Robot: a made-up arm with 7 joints. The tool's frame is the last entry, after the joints.
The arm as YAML. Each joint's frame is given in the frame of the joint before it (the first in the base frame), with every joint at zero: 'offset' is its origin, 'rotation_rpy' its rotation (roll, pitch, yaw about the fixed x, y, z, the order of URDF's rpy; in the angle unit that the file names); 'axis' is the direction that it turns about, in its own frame. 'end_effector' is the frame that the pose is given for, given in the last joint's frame.
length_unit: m
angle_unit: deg
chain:
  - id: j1
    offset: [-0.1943, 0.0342, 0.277]
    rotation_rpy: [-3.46, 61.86, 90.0]
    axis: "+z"
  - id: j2
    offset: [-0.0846, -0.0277, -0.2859]
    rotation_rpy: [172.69, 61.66, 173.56]
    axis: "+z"
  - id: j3
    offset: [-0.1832, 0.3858, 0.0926]
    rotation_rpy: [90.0, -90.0, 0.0]
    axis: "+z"
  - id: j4
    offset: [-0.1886, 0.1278, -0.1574]
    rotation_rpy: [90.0, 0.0, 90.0]
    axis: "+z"
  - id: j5
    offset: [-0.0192, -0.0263, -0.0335]
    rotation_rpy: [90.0, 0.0, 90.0]
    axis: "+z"
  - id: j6
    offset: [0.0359, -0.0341, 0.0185]
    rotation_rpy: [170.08, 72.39, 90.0]
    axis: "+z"
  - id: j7
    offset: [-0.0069, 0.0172, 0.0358]
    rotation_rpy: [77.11, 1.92, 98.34]
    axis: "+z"
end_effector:
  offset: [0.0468, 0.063, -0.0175]
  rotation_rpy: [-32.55, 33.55, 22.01]
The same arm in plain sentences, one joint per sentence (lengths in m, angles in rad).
The arm has seven revolute joints in a row. What follows holds with every joint at zero, and every direction is one of the base frame's. The first joint is mounted 0.1943 m along -x and 0.0342 m along +y and 0.277 m along +z from the base frame's origin and turns about the direction (-0.060398, 0.880177, 0.470788). The second joint is mounted 0.0449 m along +x and 0.2901 m along -y and 0.0592 m along -z from the first joint and turns about the direction (0, -0.0001, -1). The third joint is mounted 0.3858 m along -x and 0.1832 m along +y and 0.0926 m along -z from the second joint and turns about +x. The fourth joint is mounted 0.1574 m along -x and 0.1278 m along +y and 0.1886 m along +z from the third joint and turns about the direction (0, -0.0001, -1). The fifth joint is mounted 0.0263 m along -x and 0.0192 m along -y and 0.0335 m along +z from the fourth joint and turns about the direction (0, 1, -0.0001). The sixth joint is mounted 0.0359 m along +x and 0.0185 m along +y and 0.0341 m along +z from the fifth joint and turns about the direction (0.172303, -0.297905, 0.938916). The seventh joint is mounted 0.0231 m along +x and 0.0032 m along -y and 0.0329 m along +z from the sixth joint and turns about the direction (0.184895, -0.976971, -0.106497). The tool frame, which is the frame that the pose is given for, is mounted 0.0527 m along +x and 0.0217 m along +y and 0.0568 m along +z from the seventh joint; its axes are the base frame's turned by roll 0.9635, pitch -0.2526 and yaw 0.7651 rad (as in URDF: about the fixed x, then y, then z).
